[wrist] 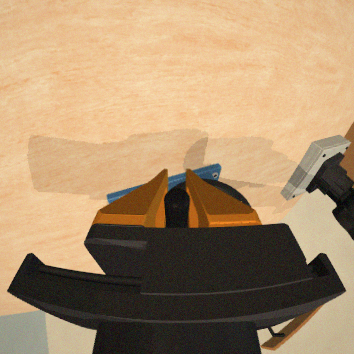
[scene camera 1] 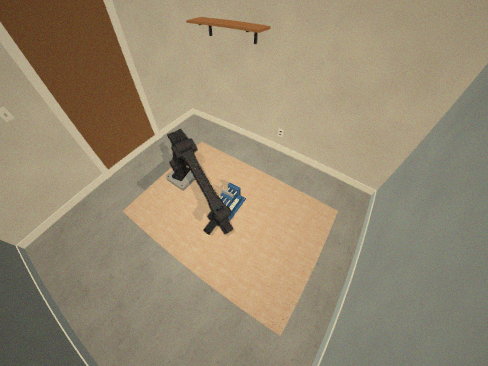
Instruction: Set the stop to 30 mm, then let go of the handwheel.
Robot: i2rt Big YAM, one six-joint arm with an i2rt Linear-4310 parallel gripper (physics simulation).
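Places are measured from the arm's base along level axes (x ahead, y left, z up), in millimetres.
Where they show: gripper, fingertip midpoint: (wrist: 176,175); arm's base at its link origin: (wrist: 322,171) (scene camera 1: 181,173).
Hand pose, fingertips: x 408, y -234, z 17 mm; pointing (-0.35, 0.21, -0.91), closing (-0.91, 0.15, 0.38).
Each offset is from my fingertips to the centre of the thing. "*": to the spot under its first point. Level surfaces: height alone.
The blue fixture (scene camera 1: 242,200) (wrist: 202,172) sits on the wooden board beside the arm; in the wrist view part of its edge shows beyond the fingers. Pale bars and slots show on it, but the stop's scale cannot be read. The handwheel {* 44 mm left, 49 mm back, 11 mm up} (wrist: 231,192) is a dark disc, mostly hidden behind the right orange finger. Its black handle {9 mm left, 13 mm ahead, 29 mm up} (wrist: 177,207) stands between the two fingers, filling the narrow gap. My gripper (scene camera 1: 219,221) (wrist: 176,175) is shut on this handle at the fixture's near end. In the scene view the gripper's body hides handle and wheel.
The wooden board {52 mm down} (scene camera 1: 280,240) (wrist: 175,65) lies on the grey floor (scene camera 1: 125,280). The arm's grey base plate (scene camera 1: 178,181) (wrist: 312,157) stands near the board's edge. A wall shelf (scene camera 1: 227,24) hangs high above on the wall.
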